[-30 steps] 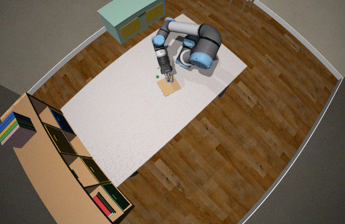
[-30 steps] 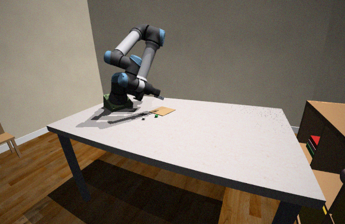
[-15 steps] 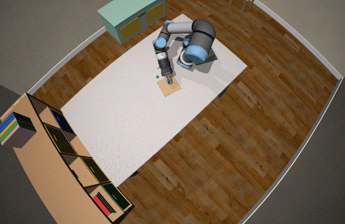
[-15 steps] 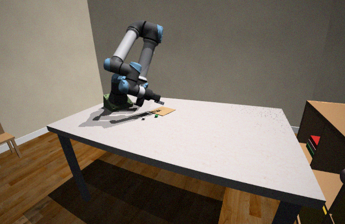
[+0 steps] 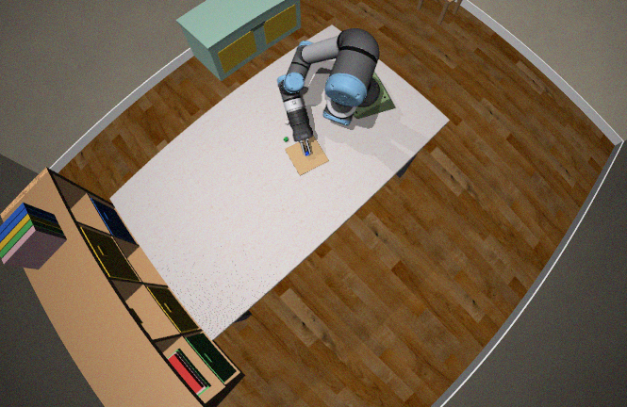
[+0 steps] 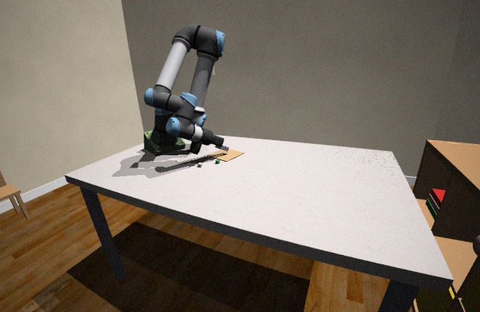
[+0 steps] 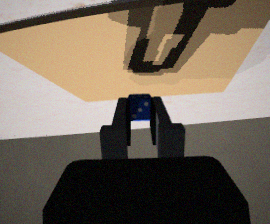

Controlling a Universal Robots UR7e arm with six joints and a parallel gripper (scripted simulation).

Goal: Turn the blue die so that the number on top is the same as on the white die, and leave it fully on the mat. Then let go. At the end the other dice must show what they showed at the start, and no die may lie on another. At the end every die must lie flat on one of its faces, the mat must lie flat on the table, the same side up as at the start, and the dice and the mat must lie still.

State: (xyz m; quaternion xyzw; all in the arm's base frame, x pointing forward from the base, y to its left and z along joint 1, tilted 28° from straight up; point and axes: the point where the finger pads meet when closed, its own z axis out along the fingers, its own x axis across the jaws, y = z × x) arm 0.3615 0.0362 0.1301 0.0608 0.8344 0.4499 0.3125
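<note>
Right now the blue die is 1 cm to the left of my hand, 1 cm below it and 1 cm ahead of it. Also, from my hand: green die: 11 cm to the right, 3 cm below, 1 cm ahead; then white die: 17 cm to the right, 5 cm behind, 3 cm below; then tan mat: 4 cm below, 1 cm to the left.
</note>
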